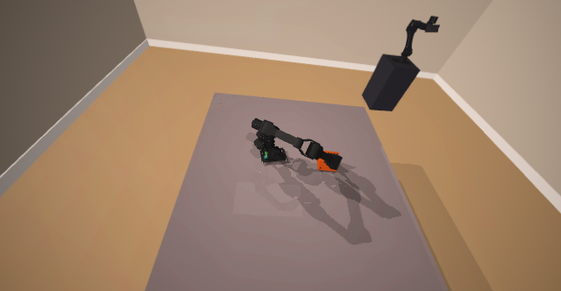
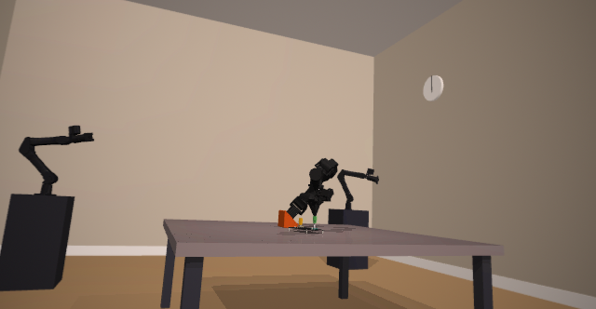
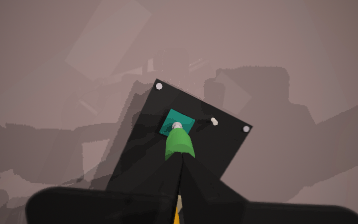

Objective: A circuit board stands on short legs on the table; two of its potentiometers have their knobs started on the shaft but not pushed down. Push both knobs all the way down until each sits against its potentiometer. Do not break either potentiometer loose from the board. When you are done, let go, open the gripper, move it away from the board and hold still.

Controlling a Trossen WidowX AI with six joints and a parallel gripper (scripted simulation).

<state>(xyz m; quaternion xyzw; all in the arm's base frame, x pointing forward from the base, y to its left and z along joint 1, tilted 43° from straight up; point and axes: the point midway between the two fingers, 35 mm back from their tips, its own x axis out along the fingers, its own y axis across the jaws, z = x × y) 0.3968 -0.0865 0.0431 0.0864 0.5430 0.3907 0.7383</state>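
Right now my gripper tip is 7 cm past the orange knob, 4 cm to the left of it and 3 cm above it. Also, from my gripper tip: green knob (2 cm below).
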